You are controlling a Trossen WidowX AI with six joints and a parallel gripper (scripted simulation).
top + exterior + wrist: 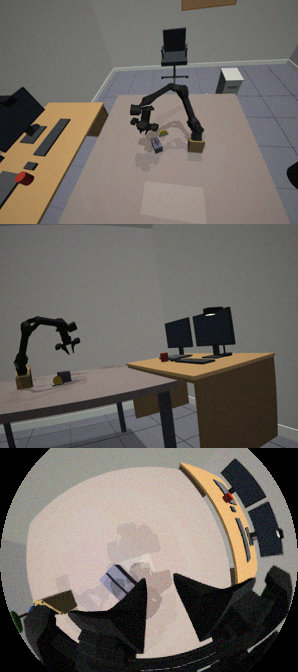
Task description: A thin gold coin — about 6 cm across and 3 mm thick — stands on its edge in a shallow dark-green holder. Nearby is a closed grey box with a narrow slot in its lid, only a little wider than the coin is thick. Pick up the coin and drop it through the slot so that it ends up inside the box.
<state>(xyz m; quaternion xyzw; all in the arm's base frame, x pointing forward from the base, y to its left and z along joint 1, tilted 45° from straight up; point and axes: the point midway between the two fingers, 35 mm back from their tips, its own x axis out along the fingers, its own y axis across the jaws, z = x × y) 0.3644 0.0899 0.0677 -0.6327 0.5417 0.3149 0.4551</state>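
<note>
Right now my gripper tip is 12 cm past the gold coin, 13 cm to the left of it and 16 cm above it.
</note>
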